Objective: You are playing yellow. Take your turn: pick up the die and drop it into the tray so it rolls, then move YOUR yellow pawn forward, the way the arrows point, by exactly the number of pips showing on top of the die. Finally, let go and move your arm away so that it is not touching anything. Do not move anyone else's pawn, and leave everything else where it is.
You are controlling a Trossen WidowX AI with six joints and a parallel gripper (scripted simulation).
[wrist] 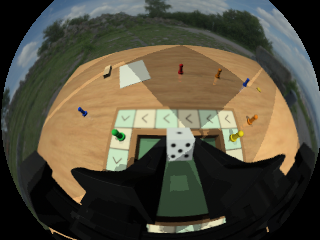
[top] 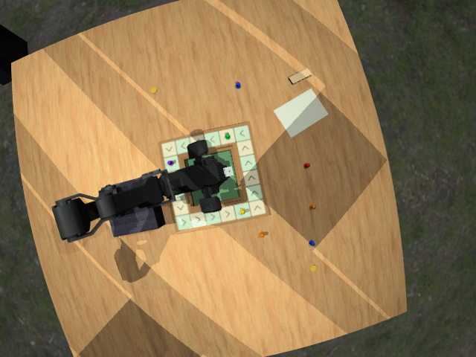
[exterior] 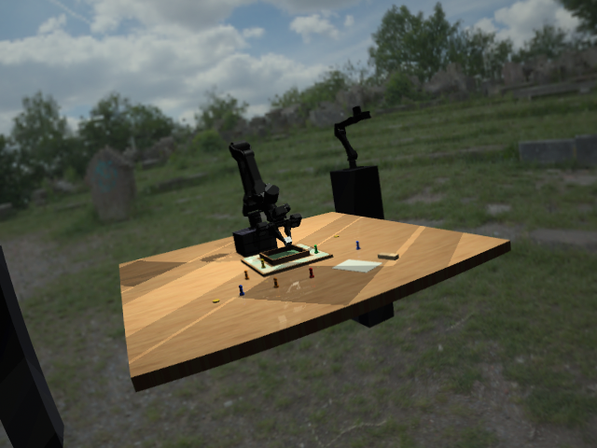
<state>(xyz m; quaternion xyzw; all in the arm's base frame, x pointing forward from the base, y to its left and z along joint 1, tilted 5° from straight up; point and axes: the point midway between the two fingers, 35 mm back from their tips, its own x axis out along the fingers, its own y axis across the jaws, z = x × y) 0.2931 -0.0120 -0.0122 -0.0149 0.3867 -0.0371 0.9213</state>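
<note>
The yellow pawn is 12 cm to the right of my gripper tip, 6 cm below it and 1 cm ahead of it. Also, from my gripper tip: green pawn 10 cm to the left, 6 cm below, 3 cm ahead; green tray 8 cm below, 5 cm behind; white die right at my gripper tip.
</note>
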